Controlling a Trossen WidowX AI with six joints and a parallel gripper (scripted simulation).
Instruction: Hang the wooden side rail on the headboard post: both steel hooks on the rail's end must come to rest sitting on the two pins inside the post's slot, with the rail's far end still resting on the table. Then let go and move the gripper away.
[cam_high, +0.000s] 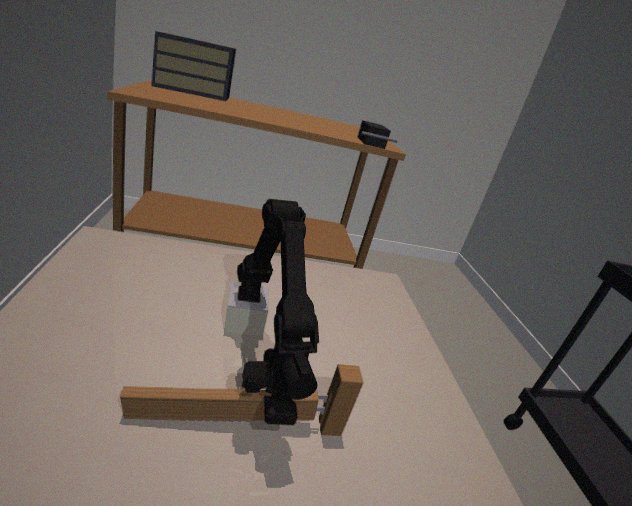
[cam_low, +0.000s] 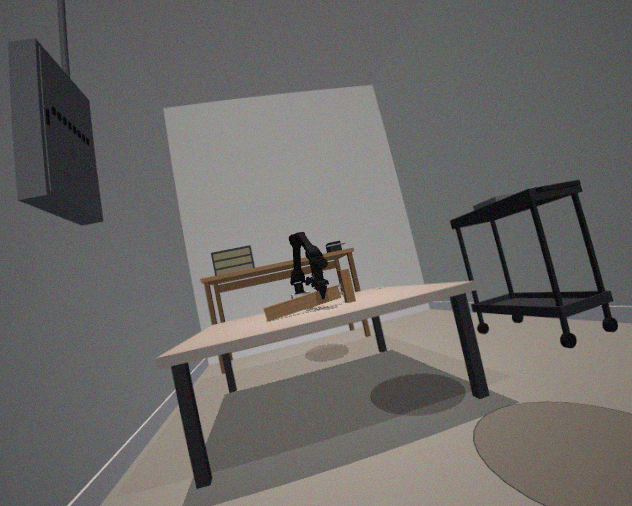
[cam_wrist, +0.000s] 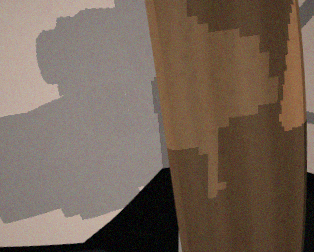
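The headboard post is 140 mm to the left of my gripper tip and 40 mm above it.
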